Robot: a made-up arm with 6 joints. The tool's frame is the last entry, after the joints.
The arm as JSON. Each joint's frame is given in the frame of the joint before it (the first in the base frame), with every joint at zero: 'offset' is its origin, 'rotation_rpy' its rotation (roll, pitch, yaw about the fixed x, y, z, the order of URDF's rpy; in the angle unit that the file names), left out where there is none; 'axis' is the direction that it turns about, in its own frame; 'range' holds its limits. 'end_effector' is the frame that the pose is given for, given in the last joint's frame.
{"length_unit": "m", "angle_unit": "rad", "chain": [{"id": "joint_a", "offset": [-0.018, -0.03, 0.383], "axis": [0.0, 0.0, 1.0], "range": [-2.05, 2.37]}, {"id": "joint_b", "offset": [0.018, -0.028, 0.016], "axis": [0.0, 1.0, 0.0], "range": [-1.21, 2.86]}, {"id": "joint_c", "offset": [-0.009, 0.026, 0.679], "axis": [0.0, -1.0, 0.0], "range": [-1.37, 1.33]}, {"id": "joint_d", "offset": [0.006, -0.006, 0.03], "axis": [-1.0, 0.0, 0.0], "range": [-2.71, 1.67]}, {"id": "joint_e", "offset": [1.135, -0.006, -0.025], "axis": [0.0, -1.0, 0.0], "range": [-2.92, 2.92]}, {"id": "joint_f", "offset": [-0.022, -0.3, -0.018], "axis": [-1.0, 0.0, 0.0], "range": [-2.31, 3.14]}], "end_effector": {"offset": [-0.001, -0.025, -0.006], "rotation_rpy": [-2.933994, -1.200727, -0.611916]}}
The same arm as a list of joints. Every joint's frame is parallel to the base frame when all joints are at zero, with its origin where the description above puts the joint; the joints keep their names.
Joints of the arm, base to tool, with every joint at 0 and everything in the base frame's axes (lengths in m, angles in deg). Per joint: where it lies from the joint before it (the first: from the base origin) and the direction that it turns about. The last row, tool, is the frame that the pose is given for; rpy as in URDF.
joint_a: origin -0.018 -0.03 0.383 axis 0 0 1
joint_b: origin 0.018 -0.028 0.016 axis 0 1 0
joint_c: origin -0.009 0.026 0.679 axis 0 -1 0
joint_d: origin 0.006 -0.006 0.03 axis -1 0 0
joint_e: origin 1.135 -0.006 -0.025 axis 0 -1 0
joint_f: origin -0.022 -0.3 -0.018 axis -1 0 0
tool: origin -0.001 -0.025 -0.006 rpy -168.11 -68.8 -35.06
Joint limits (deg, base to tool): -117.46..135.79 -69.33..163.87 -78.5..76.2 -155.27..95.68 -167.3..167.3 -132.35..179.91

